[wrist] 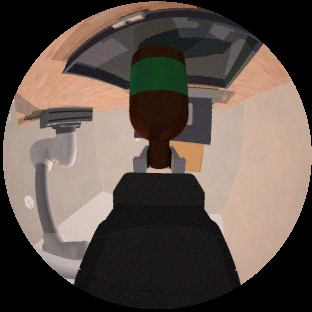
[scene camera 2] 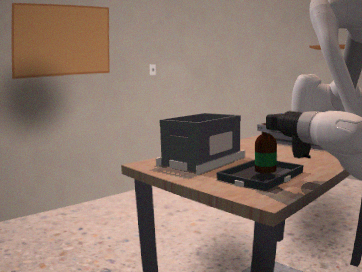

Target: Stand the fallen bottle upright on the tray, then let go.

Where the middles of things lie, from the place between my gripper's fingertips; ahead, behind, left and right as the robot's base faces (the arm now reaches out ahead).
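Scene:
Brown bottle (scene camera 2: 265,145): my gripper 70 mm above it, 20 mm to the right of it.

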